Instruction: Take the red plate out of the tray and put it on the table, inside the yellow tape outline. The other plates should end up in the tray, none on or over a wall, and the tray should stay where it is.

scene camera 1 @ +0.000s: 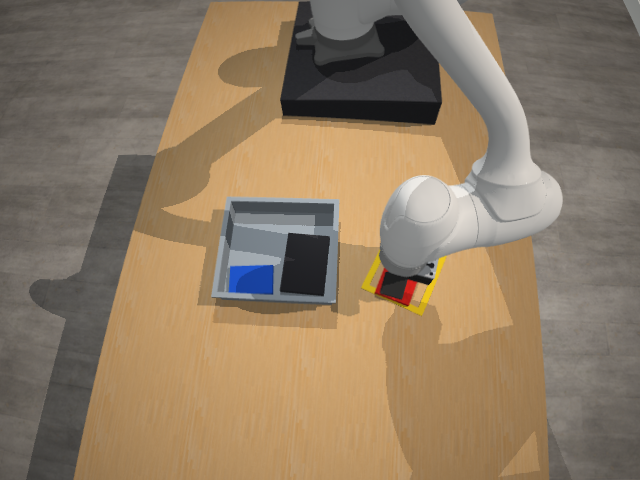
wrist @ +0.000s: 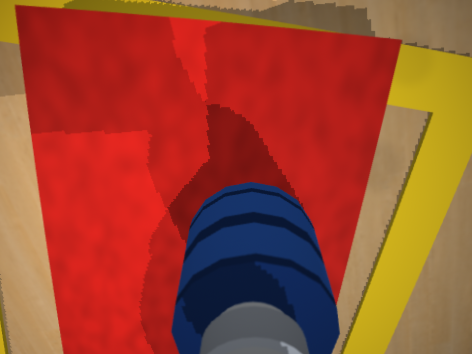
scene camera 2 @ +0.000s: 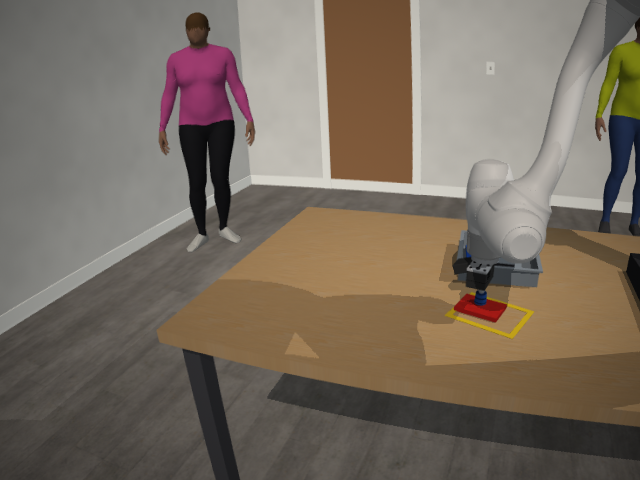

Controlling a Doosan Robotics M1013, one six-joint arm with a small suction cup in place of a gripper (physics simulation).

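Pixels of known places: hand, tool point: (wrist: 248,220) (scene camera 2: 479,306); arm's base, link origin: (scene camera 1: 345,38).
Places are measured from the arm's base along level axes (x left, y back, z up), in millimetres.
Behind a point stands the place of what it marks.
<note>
The red plate (scene camera 1: 410,291) @[y -689, x 39, z -62 mm] (scene camera 2: 494,311) @[y -625, x 51, z -61 mm] (wrist: 100,200) @[y -676, x 37, z -62 mm] hangs flat from my suction cup (scene camera 2: 480,301) (wrist: 254,235), which is pressed on its top. The plate looks to be very low over the table; whether it touches is hard to tell. It lies over the yellow tape outline (scene camera 1: 433,286) @[y -682, x 91, z -71 mm] (scene camera 2: 522,324) @[y -565, x 91, z -71 mm] (wrist: 417,220) @[y -635, x -32, z -71 mm], and in the wrist view its far edge overlaps the tape. In scene camera 1 the arm hides the cup. The grey tray (scene camera 1: 281,199) @[y -464, x -205, z -22 mm] (scene camera 2: 524,279) @[y -522, x -97, z -53 mm] holds the blue plate (scene camera 1: 251,279) @[y -624, x -284, z -59 mm] and the larger black plate (scene camera 1: 305,264) @[y -604, x -169, z -59 mm], both inside its walls.
The robot's black base block (scene camera 1: 361,109) @[y -229, x 8, z -34 mm] stands at the back of the wooden table (scene camera 1: 279,387) @[y -846, x -245, z -72 mm] (scene camera 2: 361,258) @[y -957, x -250, z -72 mm]. The tray's right wall is left of the tape in scene camera 1. Two people, in pink (scene camera 2: 205,87) and yellow-green (scene camera 2: 628,77) tops, stand beyond the table.
</note>
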